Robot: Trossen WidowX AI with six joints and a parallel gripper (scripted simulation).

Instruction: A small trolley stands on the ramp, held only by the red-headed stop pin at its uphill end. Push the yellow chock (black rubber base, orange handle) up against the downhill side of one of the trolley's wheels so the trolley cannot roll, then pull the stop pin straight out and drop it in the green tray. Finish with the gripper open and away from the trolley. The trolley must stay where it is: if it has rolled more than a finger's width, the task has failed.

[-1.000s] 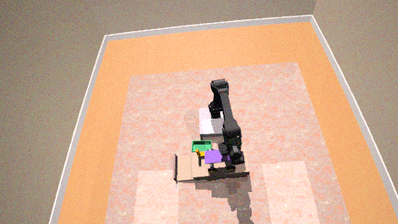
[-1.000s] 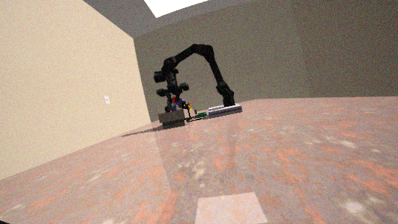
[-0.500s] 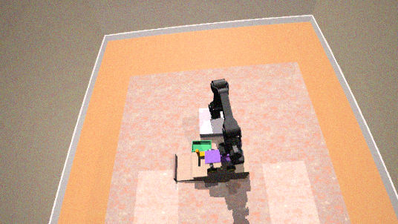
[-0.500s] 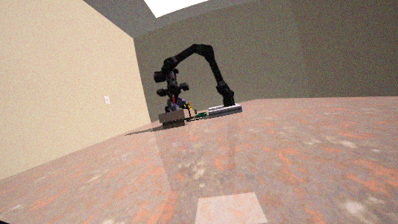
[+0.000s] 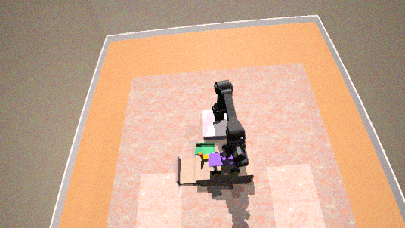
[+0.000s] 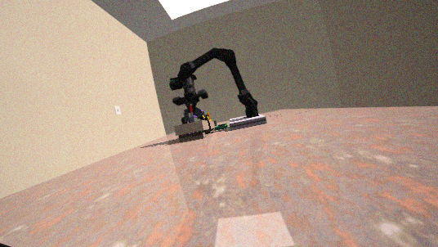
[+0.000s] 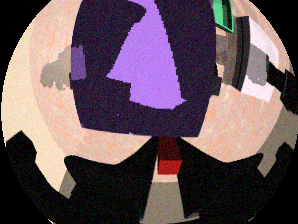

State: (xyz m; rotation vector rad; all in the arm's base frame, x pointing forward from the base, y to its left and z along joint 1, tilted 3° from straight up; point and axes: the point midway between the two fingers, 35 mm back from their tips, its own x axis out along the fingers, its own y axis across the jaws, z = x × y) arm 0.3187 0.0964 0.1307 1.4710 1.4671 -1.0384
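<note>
My gripper tip is 30 mm past the yellow chock, 210 mm to the left of it and 60 mm above it. Round my gripper tip: purple trolley: 20 mm ahead, 100 mm to the right, 30 mm below; ramp: 20 mm ahead, 110 mm to the right, 90 mm below; red-headed stop pin: right at my gripper tip.
</note>
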